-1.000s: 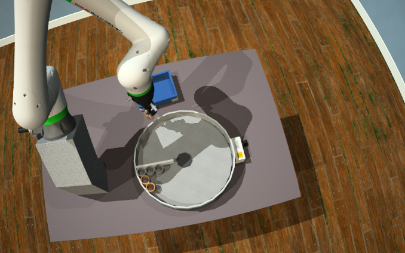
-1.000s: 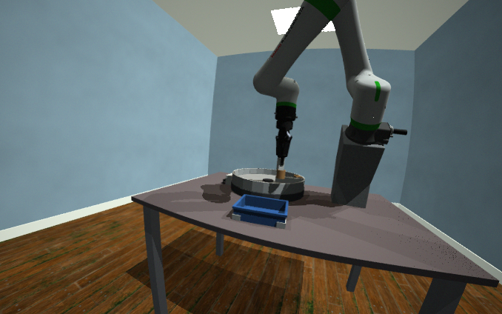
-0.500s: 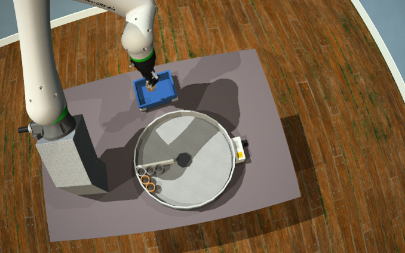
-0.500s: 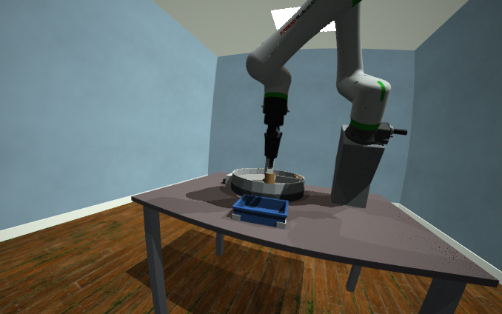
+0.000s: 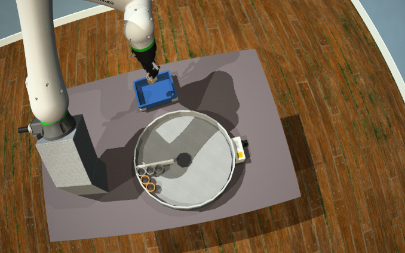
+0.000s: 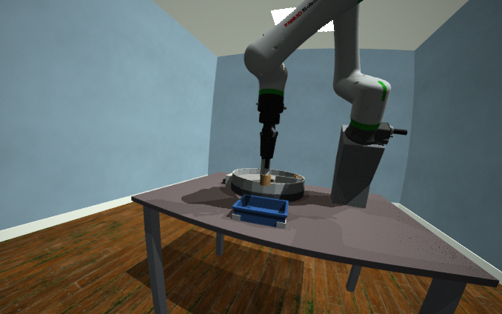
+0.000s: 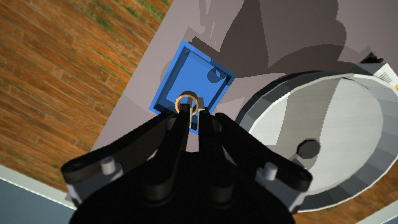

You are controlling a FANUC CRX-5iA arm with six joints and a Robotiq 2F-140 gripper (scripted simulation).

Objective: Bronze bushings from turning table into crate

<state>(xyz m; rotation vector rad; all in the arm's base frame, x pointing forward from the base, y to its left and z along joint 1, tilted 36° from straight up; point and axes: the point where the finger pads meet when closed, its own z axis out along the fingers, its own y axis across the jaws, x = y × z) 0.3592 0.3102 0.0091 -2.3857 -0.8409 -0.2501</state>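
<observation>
The blue crate is 10 mm behind my hand, 10 mm to the left of it and 160 mm below it. From my hand the other things lie so: round turning table 90 mm ahead, 350 mm to the right, 130 mm below.
</observation>
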